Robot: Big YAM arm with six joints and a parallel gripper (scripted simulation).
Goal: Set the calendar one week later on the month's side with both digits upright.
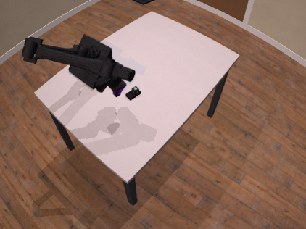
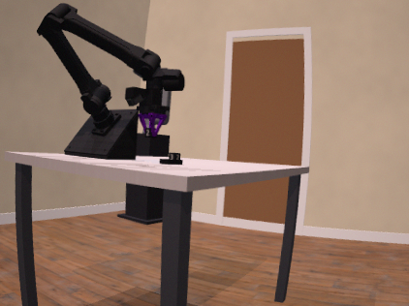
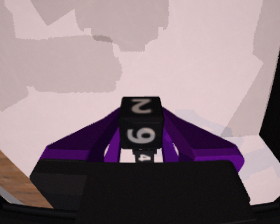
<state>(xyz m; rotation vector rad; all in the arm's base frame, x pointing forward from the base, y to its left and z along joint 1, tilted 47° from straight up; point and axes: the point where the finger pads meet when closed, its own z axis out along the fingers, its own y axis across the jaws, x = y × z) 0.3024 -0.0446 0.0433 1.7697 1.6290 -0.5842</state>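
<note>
The black tray lies 100 mm to the left of my hand, 90 mm below it and 10 mm ahead of it. Round my hand: black date cube: right at my hand.
</note>
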